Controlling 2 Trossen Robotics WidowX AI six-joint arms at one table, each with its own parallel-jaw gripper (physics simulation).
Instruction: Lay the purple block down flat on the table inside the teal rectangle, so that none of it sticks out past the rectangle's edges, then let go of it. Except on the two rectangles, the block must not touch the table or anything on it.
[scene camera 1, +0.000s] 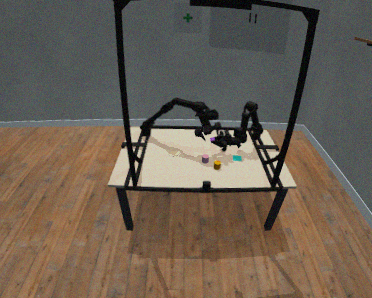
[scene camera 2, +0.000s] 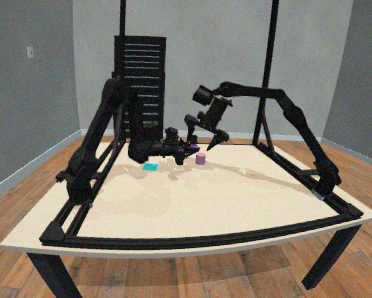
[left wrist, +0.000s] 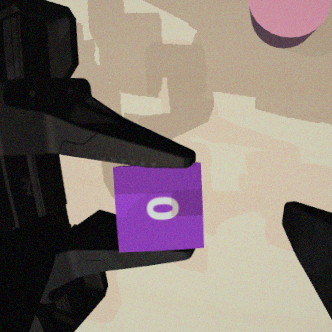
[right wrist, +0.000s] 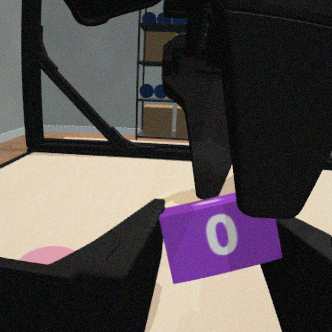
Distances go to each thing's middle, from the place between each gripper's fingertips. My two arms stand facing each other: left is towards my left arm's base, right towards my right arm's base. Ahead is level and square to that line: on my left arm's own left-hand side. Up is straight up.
Labels:
Right now my left hand is 10 mm to the left of the purple block (left wrist: 157, 208) and 10 mm above it. Round my left hand: pink cylinder (left wrist: 283, 31) (100 mm behind, 40 mm to the left, 100 mm below).
My right hand is 10 mm to the left of the purple block. Round my right hand: pink cylinder: 100 mm behind, 40 mm to the left, 90 mm below.

